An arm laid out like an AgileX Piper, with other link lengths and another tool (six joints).
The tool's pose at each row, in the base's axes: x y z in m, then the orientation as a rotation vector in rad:
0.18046, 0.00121, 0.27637, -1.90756, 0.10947, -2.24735
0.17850, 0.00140, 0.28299, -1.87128, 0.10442, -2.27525
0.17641, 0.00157, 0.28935, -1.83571, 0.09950, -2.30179
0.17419, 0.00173, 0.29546, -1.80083, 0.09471, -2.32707
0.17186, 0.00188, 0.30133, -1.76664, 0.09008, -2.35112
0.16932, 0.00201, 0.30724, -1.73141, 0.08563, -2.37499
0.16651, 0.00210, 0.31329, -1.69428, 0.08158, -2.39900
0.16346, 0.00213, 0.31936, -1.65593, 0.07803, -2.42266
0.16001, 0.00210, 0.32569, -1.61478, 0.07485, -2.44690
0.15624, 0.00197, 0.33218, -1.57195, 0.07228, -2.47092
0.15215, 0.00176, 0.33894, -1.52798, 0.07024, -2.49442
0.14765, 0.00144, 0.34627, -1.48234, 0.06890, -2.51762
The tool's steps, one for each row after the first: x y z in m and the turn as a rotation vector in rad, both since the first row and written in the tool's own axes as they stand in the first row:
0.00668, -0.00156, -0.00080, 0.00686, 0.03031, -0.00164
0.01313, -0.00308, -0.00177, 0.01352, 0.05972, -0.00324
0.01936, -0.00454, -0.00291, 0.01998, 0.08828, -0.00479
0.02538, -0.00597, -0.00420, 0.02624, 0.11601, -0.00627
0.03147, -0.00741, -0.00570, 0.03258, 0.14427, -0.00753
0.03775, -0.00885, -0.00744, 0.03907, 0.17365, -0.00833
0.04409, -0.01027, -0.00941, 0.04558, 0.20363, -0.00865
0.05076, -0.01171, -0.01174, 0.05232, 0.23545, -0.00854
0.05765, -0.01312, -0.01436, 0.05906, 0.26820, -0.00790
0.06487, -0.01452, -0.01726, 0.06574, 0.30151, -0.00682
0.07272, -0.01596, -0.02047, 0.07233, 0.33577, -0.00520

